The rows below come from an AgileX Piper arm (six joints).
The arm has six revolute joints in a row. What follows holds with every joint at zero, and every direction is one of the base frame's. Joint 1 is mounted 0.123 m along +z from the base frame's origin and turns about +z. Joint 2 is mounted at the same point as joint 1 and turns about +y. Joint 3 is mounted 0.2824 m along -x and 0.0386 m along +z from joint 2 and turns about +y. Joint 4 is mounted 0.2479 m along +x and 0.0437 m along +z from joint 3 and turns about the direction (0.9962, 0, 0.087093). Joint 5 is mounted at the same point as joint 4 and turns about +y. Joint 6 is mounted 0.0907 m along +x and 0.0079 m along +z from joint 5 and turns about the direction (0.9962, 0, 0.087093). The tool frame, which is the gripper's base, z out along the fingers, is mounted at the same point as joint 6; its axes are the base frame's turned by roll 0, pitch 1.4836 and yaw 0 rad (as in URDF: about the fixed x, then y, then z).
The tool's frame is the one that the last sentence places.
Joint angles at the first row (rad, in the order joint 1, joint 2, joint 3, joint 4, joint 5, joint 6):
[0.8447 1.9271 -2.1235 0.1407 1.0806 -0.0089]
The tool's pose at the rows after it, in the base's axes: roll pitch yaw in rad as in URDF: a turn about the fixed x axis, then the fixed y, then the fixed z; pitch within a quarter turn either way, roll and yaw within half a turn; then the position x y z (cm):
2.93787, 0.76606, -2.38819, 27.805, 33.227, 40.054
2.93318, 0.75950, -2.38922, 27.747, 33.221, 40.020
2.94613, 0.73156, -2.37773, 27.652, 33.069, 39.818
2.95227, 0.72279, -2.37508, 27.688, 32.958, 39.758
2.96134, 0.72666, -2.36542, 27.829, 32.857, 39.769
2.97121, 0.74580, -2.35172, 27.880, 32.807, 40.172
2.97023, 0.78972, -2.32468, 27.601, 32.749, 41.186
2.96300, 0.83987, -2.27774, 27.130, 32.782, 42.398
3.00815, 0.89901, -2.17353, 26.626, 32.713, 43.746
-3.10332, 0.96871, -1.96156, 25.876, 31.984, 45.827
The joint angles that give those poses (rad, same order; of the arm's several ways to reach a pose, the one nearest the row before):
[0.8447 1.9288 -2.1235 0.1589 1.0806 -0.0089]
[0.8447 1.9288 -2.1235 0.1633 1.0869 -0.0089]
[0.8446 1.9292 -2.1235 0.1573 1.1155 -0.0090]
[0.8429 1.9292 -2.1235 0.1537 1.1247 -0.0089]
[0.8389 1.9292 -2.1235 0.1537 1.1228 -0.0197]
[0.8373 1.9292 -2.1362 0.1537 1.1185 -0.0324]
[0.8373 1.9206 -2.1545 0.1757 1.1061 -0.0649]
[0.8373 1.9145 -2.1831 0.2229 1.1004 -0.1205]
[0.8373 1.9083 -2.2170 0.2649 1.0976 -0.2066]
[0.8373 1.8829 -2.2506 0.2745 1.0933 -0.3261]

